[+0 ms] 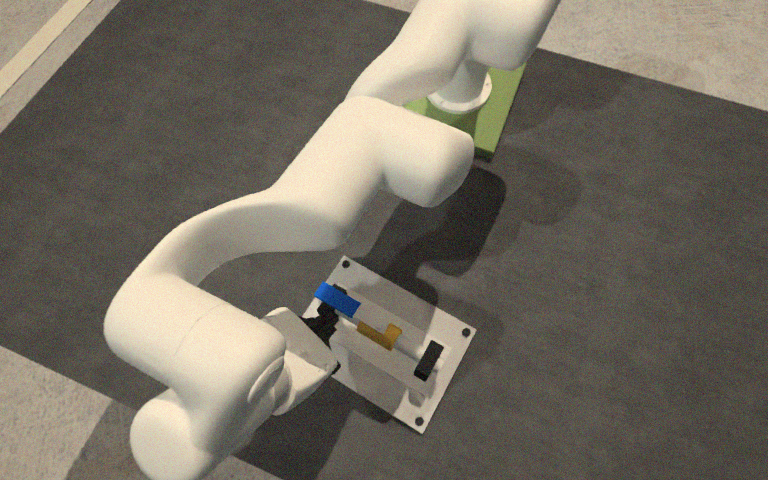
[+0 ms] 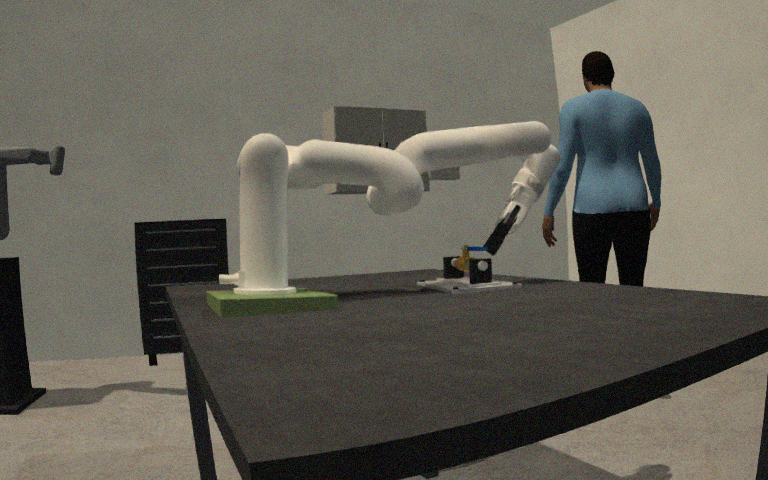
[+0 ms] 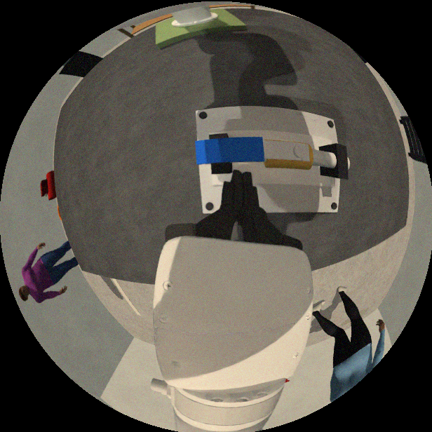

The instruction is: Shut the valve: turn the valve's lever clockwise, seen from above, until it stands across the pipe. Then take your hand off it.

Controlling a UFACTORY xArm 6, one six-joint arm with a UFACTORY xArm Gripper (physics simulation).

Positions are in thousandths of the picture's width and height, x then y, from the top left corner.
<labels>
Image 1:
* my gripper: 429, 672
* white base plate: 527, 841
</labels>
